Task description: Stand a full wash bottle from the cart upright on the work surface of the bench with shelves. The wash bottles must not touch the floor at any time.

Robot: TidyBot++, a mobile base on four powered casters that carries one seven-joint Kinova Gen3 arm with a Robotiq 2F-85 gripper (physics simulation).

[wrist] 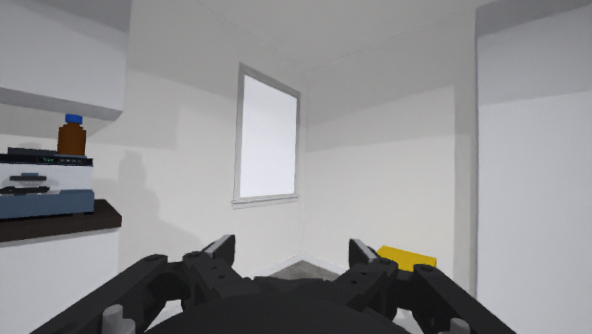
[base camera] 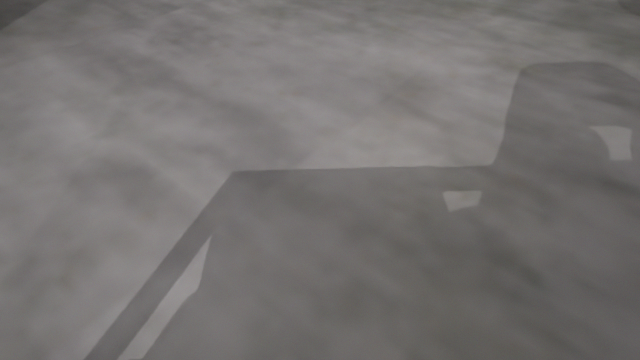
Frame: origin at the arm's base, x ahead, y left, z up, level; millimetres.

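Seen in the pictures: gripper, between the fingertips: (wrist: 291, 249).
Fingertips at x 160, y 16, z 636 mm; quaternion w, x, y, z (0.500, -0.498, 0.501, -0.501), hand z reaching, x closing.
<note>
Offsets run from my fingertips to a thing's middle. "pt": to the spot under its first point. Level surfaces: height alone.
My gripper (wrist: 291, 249) is open, with nothing between its fingers, and points level across the room towards a corner. The cart, the wash bottles and the bench with shelves do not show in the base camera view or the wrist view. The base camera view shows the grey floor @(dz -1032 mm) (base camera: 150, 125) with the robot's shadow across it.
At the left of the wrist view a brown bottle with a blue cap @(pt dz +172, dx +692, dy +983 mm) (wrist: 72, 140) stands on a white and blue device @(dz +83, dx +574, dy +1012 mm) (wrist: 65, 200) on a dark counter (wrist: 107, 220), below a wall cabinet (wrist: 60, 55). A yellow object (wrist: 407, 257) is low at right, beside a tall white surface (wrist: 535, 175). A window (wrist: 269, 135) is ahead.
</note>
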